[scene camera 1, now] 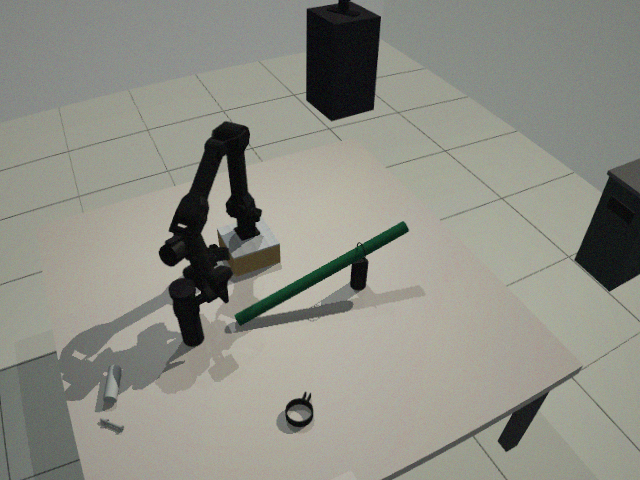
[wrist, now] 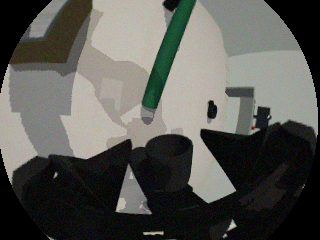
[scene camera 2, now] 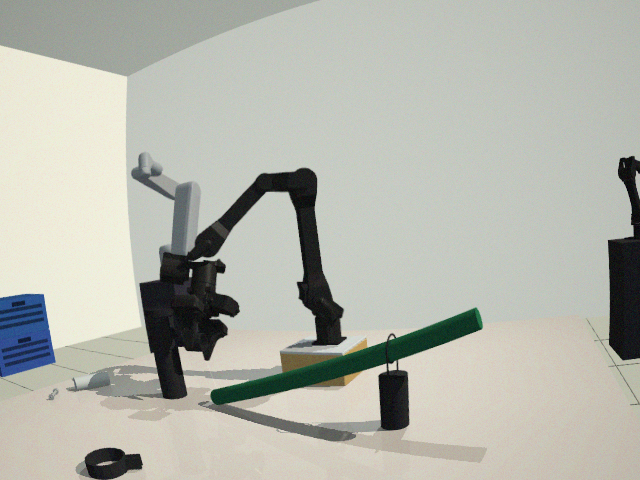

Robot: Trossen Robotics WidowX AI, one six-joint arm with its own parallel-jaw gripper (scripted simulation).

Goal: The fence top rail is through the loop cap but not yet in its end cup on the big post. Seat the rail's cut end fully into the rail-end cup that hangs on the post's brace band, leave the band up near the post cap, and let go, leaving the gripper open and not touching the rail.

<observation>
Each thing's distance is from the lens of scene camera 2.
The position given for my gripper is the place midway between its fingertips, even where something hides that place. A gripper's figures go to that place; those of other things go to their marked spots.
my gripper [scene camera 2: 198,354]: 97 cm
green top rail [scene camera 2: 373,356]: 72 cm
short black post [scene camera 2: 393,384]: 72 cm
big black post [scene camera 2: 168,362]: 100 cm
The marked spots on the big black post and the green top rail are 47 cm apart.
</observation>
